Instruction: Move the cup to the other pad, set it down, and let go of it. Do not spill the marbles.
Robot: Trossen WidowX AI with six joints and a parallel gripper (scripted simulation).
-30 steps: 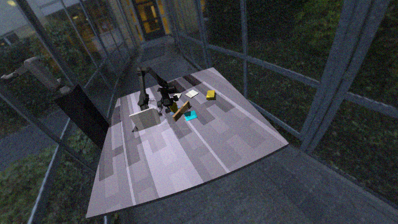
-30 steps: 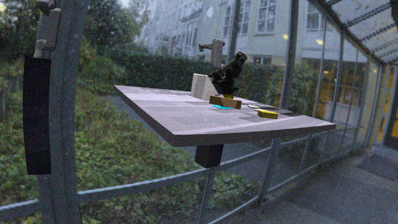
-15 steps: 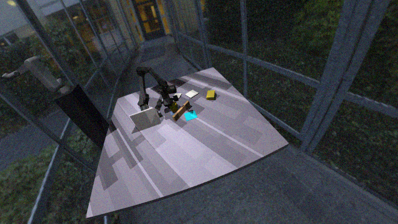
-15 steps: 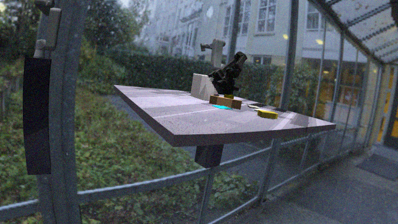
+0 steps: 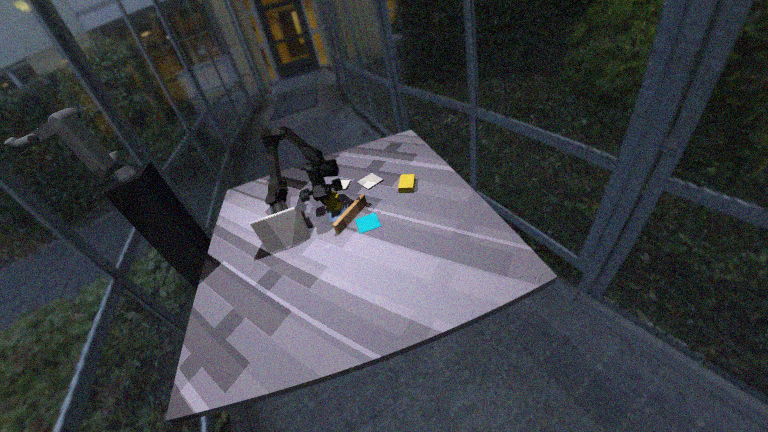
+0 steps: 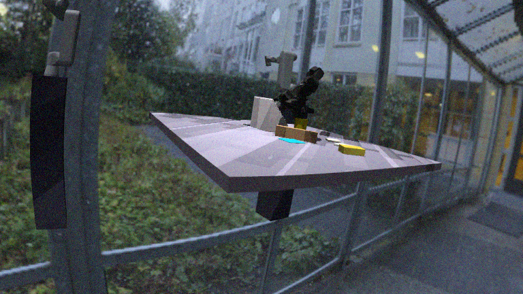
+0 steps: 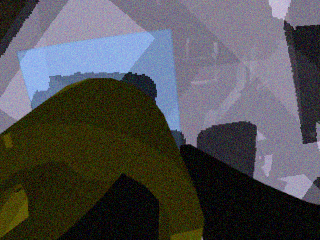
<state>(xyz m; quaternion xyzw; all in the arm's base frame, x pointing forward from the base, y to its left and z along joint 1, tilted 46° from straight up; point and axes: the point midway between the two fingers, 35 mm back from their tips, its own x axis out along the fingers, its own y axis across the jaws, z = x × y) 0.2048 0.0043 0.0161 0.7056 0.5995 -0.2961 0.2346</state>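
The cyan pad lies 13 cm ahead of my gripper tip, 15 cm to the right of it and 7 cm below it. The rest, counted from my gripper tip: olive-yellow cup 2 cm ahead; then light blue pad 3 cm ahead, 7 cm below; then wooden bar 8 cm ahead, 8 cm to the right, 5 cm below.
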